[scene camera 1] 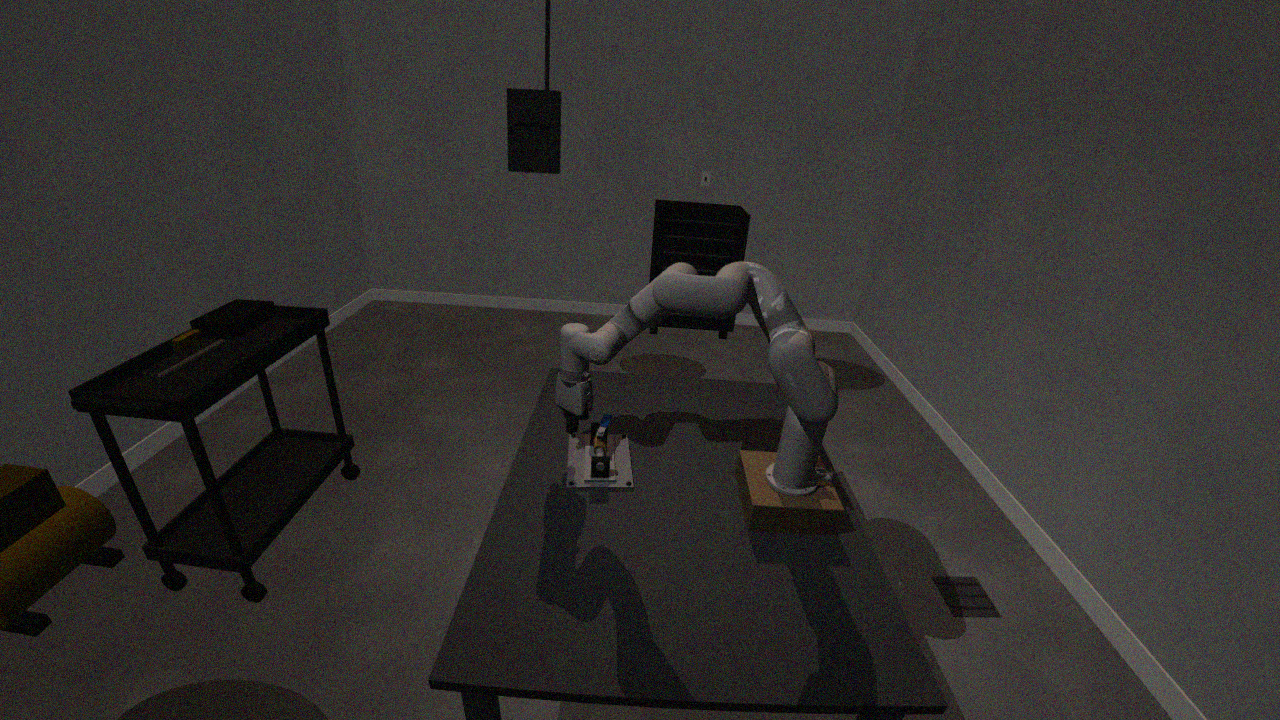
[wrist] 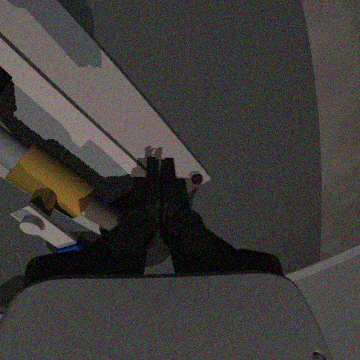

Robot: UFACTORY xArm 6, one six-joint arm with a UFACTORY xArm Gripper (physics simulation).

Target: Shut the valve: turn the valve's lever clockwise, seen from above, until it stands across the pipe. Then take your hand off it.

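Note:
The valve (scene camera 1: 599,449) (wrist: 49,180) has a brass-coloured body on a grey pipe, mounted on a pale plate (scene camera 1: 621,461) (wrist: 145,125). Its lever (wrist: 52,236) runs roughly along the pipe. The lever's blue end (scene camera 1: 605,420) (wrist: 70,248) points toward the table's far end in the scene view; the gripper partly hides it in the wrist view. My gripper (scene camera 1: 572,430) (wrist: 157,174) is shut and empty. It points down low over the far left part of the plate, beside the pipe's far end and left of the blue end in the scene view. Contact with the lever cannot be told.
The valve plate stands near the left edge of the dark table (scene camera 1: 680,626). The arm's base stands on a wooden block (scene camera 1: 756,488) at the right. A black cart (scene camera 1: 201,394) stands on the floor to the left, and a dark cabinet (scene camera 1: 698,237) stands behind the table.

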